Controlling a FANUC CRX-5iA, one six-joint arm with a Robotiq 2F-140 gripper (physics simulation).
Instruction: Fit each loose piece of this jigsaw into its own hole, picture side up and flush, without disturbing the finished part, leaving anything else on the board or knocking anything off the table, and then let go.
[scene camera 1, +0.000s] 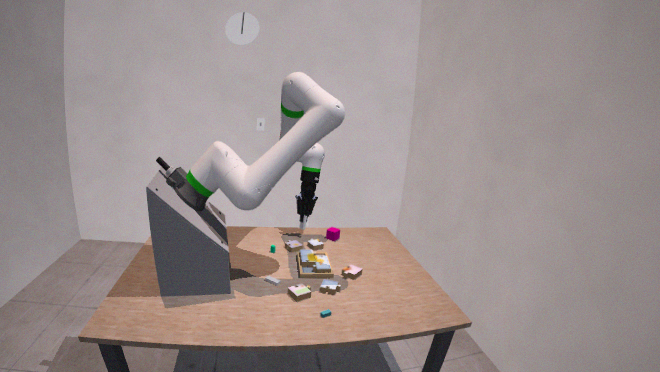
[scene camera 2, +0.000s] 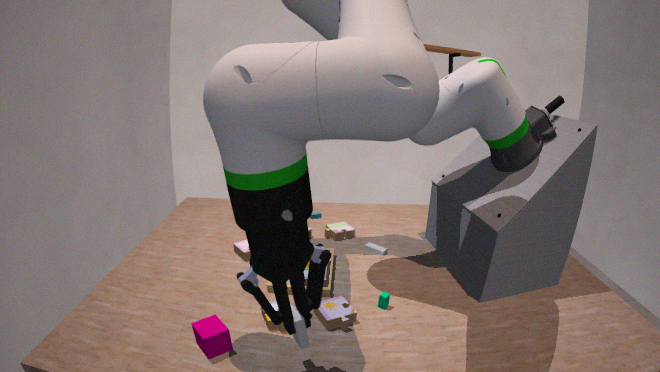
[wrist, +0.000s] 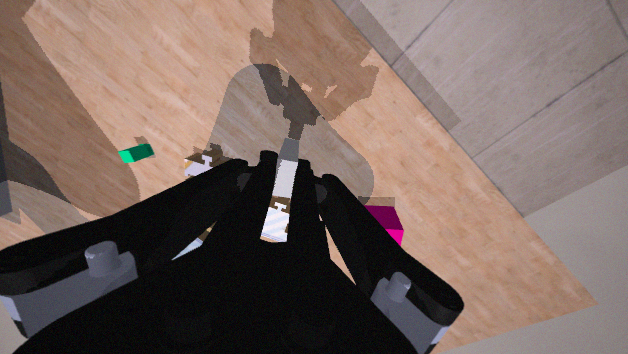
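My gripper (scene camera 1: 303, 228) (scene camera 2: 301, 341) (wrist: 289, 152) is shut and empty, pointing down above the table behind the board, near the striped piece. The board (scene camera 1: 316, 275) shows a joined part (scene camera 1: 314, 258) with yellow and open recess at its front and left. Several loose pieces lie around it: a lilac sun piece (scene camera 1: 294, 245) (scene camera 2: 336, 308) (wrist: 198, 167) and a white striped piece (scene camera 1: 315, 243) (wrist: 275, 225) behind it, a pink-orange piece (scene camera 1: 353, 271) (scene camera 2: 241, 247) to its right, and a pale blue piece (scene camera 1: 330, 285) and a pink-green piece (scene camera 1: 299, 291) (scene camera 2: 340, 229) in front. The gripper hides much in the wrist view.
A magenta cube (scene camera 1: 333, 234) (scene camera 2: 212, 336) (wrist: 386, 218) stands by the back edge. A green block (scene camera 1: 273, 248) (scene camera 2: 383, 300) (wrist: 136, 153) and a grey bar (scene camera 1: 272, 281) (scene camera 2: 375, 248) lie left of the board, a teal block (scene camera 1: 325, 313) (scene camera 2: 316, 215) near the front. The grey pedestal (scene camera 1: 192, 255) (scene camera 2: 540, 240) stands left.
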